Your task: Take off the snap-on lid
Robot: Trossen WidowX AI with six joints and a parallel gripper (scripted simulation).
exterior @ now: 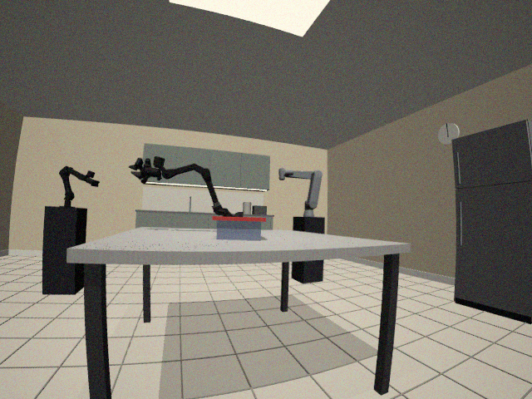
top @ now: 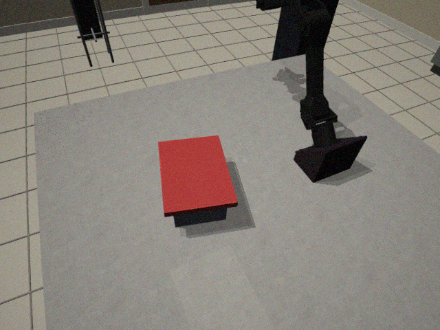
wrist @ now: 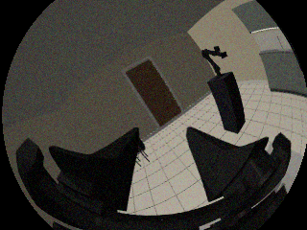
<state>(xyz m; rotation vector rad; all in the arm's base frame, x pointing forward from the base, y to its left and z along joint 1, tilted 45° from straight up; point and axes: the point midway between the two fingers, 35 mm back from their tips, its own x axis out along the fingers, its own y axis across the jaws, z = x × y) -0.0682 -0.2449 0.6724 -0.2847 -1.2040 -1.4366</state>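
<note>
The lid is 61 cm to the left of my gripper tip, 51 cm ahead of it and 29 cm below it. Round my gripper tip: grey storage box: 61 cm to the left, 51 cm ahead, 34 cm below.
</note>
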